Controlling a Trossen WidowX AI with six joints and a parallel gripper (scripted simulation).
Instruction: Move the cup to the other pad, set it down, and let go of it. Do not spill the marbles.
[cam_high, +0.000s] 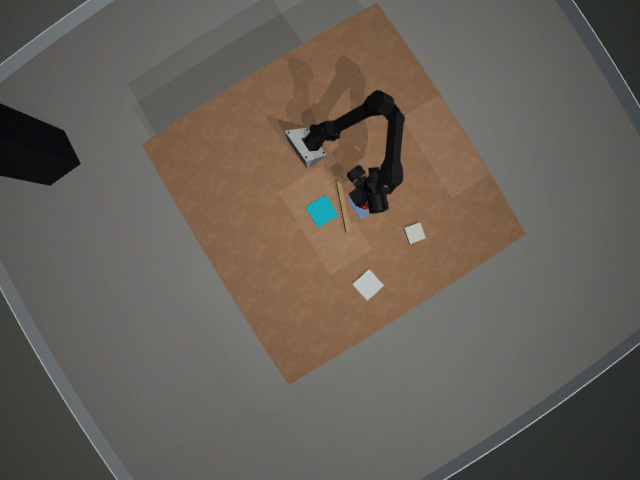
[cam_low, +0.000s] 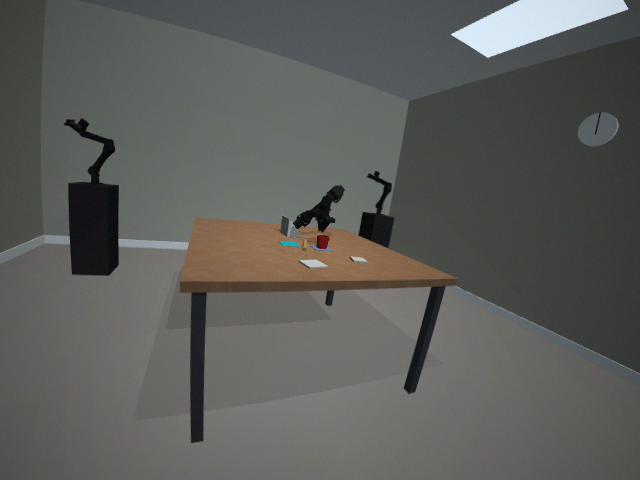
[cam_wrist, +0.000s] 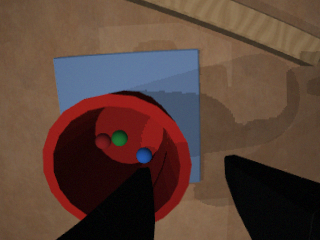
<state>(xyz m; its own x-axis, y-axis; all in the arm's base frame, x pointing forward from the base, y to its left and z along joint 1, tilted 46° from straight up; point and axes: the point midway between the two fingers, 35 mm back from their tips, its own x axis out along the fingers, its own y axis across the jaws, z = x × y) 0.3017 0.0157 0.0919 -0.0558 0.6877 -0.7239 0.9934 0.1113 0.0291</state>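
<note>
My gripper tip is now 10 cm above the blue-grey pad and 3 cm short of it. Also, from my gripper tip: wooden bar 9 cm to the right, 9 cm below; cyan pad 18 cm to the right, 10 cm below, 3 cm behind.
</note>
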